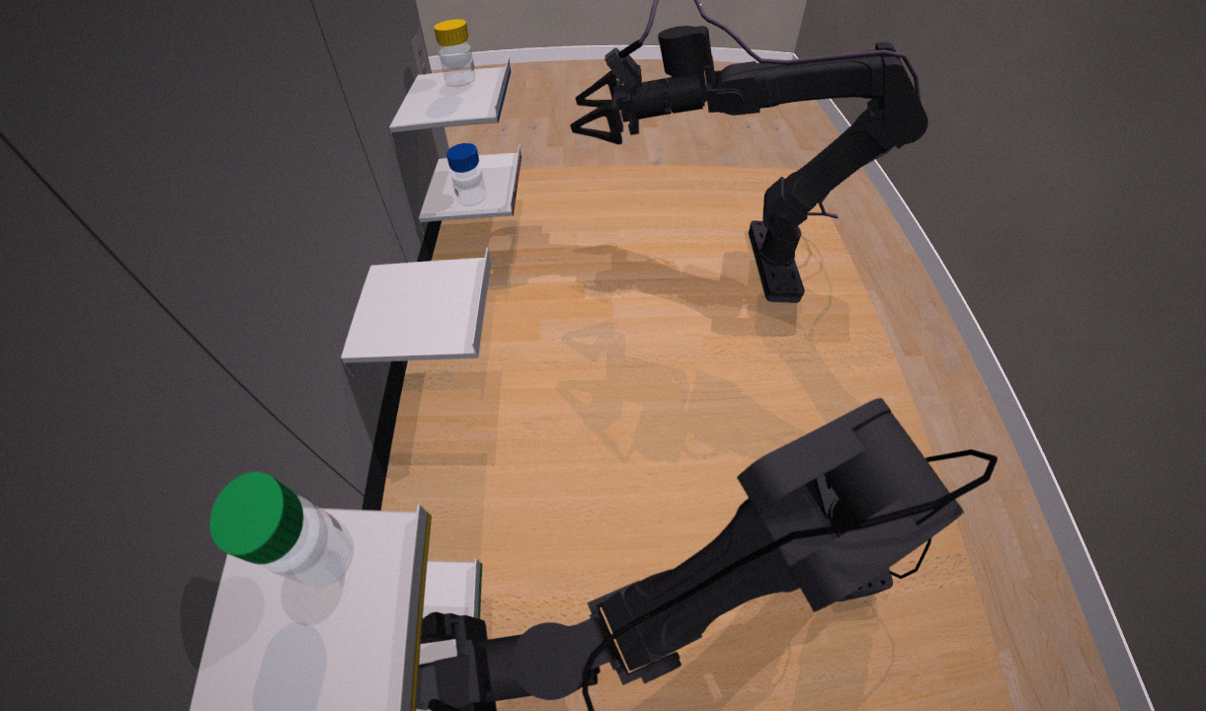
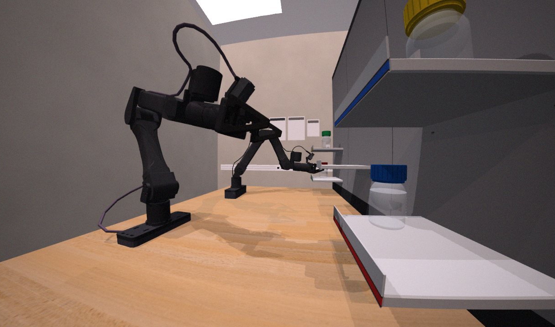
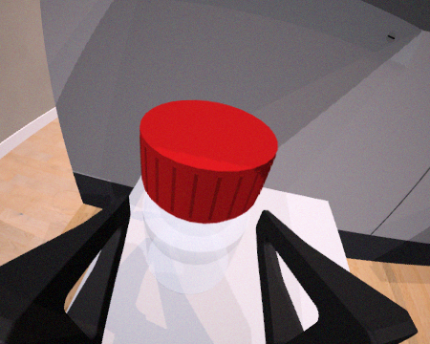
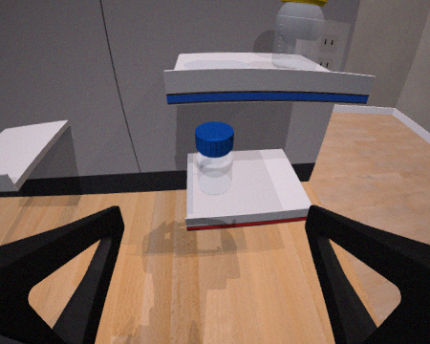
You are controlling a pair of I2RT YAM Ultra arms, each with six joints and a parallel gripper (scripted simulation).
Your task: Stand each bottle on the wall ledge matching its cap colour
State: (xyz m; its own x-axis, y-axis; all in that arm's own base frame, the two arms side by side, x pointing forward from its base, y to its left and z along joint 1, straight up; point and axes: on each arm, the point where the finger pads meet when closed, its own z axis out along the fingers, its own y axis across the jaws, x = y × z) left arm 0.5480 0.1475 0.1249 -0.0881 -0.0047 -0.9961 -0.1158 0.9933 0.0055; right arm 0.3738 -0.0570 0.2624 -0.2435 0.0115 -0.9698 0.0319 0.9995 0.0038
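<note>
The red-capped bottle lies 1 cm below my left hand and 1 cm ahead of it. From my left hand the other things lie so: green-capped bottle (18 cm above, 10 cm to the right, 2 cm ahead); grey wall (42 cm to the right, 28 cm above, 14 cm ahead); blue-capped bottle (78 cm to the right, 5 cm ahead, 1 cm below).
Now: the blue-capped bottle 210 mm ahead of my right hand, 10 mm to the right of it and 130 mm below it. The rest, counted from my right hand: yellow-capped bottle (210 mm ahead, 110 mm to the right, 70 mm above); then green-capped bottle (180 mm ahead, 680 mm to the left, 70 mm above); then grey wall (300 mm ahead, 350 mm to the left, 170 mm above).
</note>
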